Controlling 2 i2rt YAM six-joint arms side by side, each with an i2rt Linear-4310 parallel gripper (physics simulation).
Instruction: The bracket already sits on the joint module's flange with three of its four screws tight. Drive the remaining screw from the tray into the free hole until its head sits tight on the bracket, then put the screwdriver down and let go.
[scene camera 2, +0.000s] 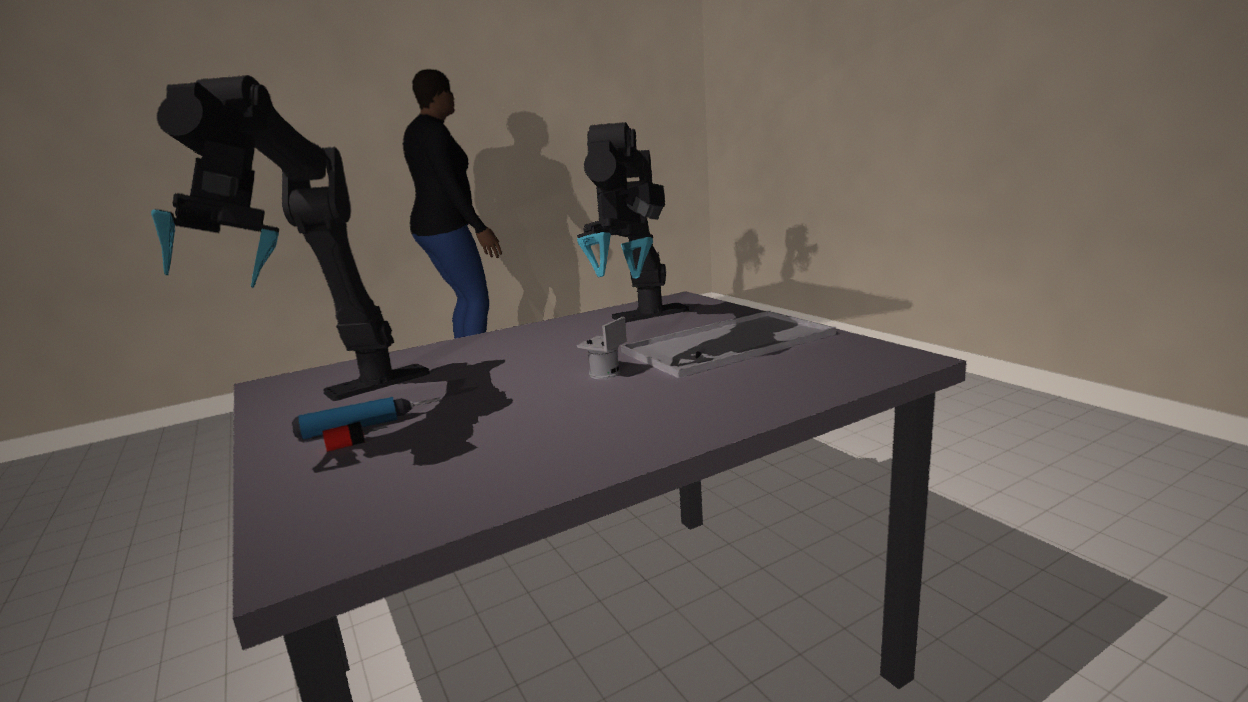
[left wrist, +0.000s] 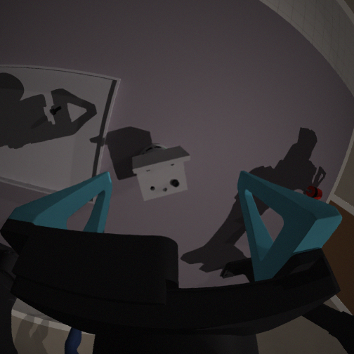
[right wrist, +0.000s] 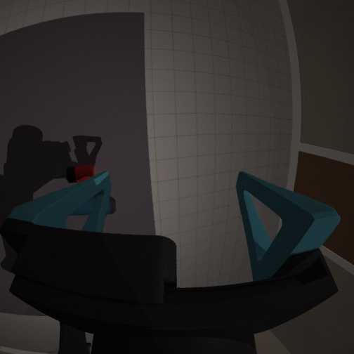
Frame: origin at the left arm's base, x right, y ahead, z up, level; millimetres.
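Seen in the pictures: left gripper, fingertip midpoint: (scene camera 2: 619, 277); right gripper, fingertip midpoint: (scene camera 2: 210, 281); left arm's base at its link origin: (scene camera 2: 650, 314); right arm's base at its link origin: (scene camera 2: 378, 383).
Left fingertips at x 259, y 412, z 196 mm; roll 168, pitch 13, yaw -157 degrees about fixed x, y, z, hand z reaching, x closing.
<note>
Pixels of each thing's top centre, then the offset from my left fingertips to it. Level surfaces: height alone.
- joint module at its top centre: (scene camera 2: 602, 342) dx +29, dy -42, dz -132 mm
- dark screw at its top centre: (scene camera 2: 697, 352) dx -165, dy -9, dz -181 mm
- tray at its top centre: (scene camera 2: 728, 336) dx -276, dy -62, dz -180 mm
- blue-handled screwdriver at its top centre: (scene camera 2: 367, 402) dx +469, dy -40, dz -154 mm
- table at its surface level: dz -196 mm
The joint module (scene camera 2: 602, 364) stands upright on the table with the bracket (scene camera 2: 615, 334) (left wrist: 162, 157) on top. In the left wrist view the bracket's plate shows a dark screw head and a smaller dark hole; its upright wall hides the rest. A dark screw (scene camera 2: 696, 354) (left wrist: 55, 110) lies in the tray (scene camera 2: 741, 357) (left wrist: 65, 160). A blue-handled screwdriver (scene camera 2: 349, 417) and a short red one (scene camera 2: 337, 437) (left wrist: 314, 192) (right wrist: 82, 173) lie side by side. My left gripper (scene camera 2: 617, 276) (left wrist: 174, 178) is open and empty, above the bracket. My right gripper (scene camera 2: 210, 280) (right wrist: 173, 178) is open and empty, high beyond the table's left edge.
The tray lies right of the joint module, close beside it. Both screwdrivers lie near the left end of the table (scene camera 2: 541, 454), in front of the right arm's base. A person (scene camera 2: 438, 174) in a black top stands behind the table, between the two arms in the picture.
</note>
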